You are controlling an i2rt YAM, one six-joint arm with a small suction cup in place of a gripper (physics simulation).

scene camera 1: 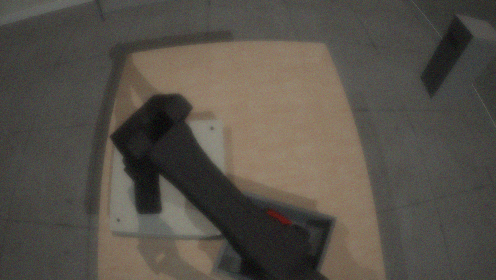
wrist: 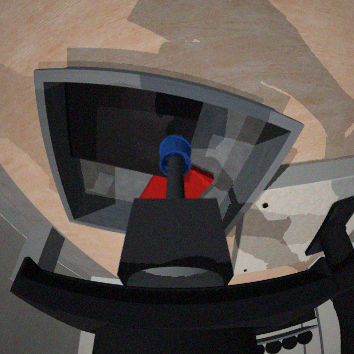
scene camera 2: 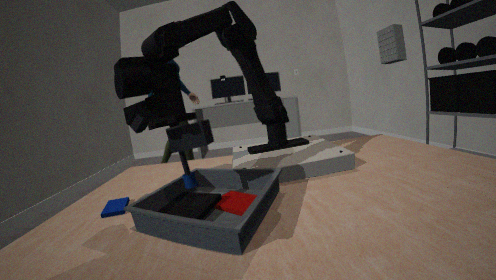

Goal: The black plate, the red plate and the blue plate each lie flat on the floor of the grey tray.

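My suction cup points down inside the grey tray, low over the black plate. Dark floor or plate shows around its rim; no plate hangs from it, and I see no clear contact. The black plate lies in the tray and looks flat. The red plate is in the tray beside it, one corner meeting its edge; I cannot tell whether it leans. The blue plate lies outside, beside the tray's left corner. The arm hides my cup in scene camera 1.
The arm's pale base slab stands close to one corner of the tray. A desk with monitors, a person and shelves are in the background. The arm's shadows fall over the tray and table.
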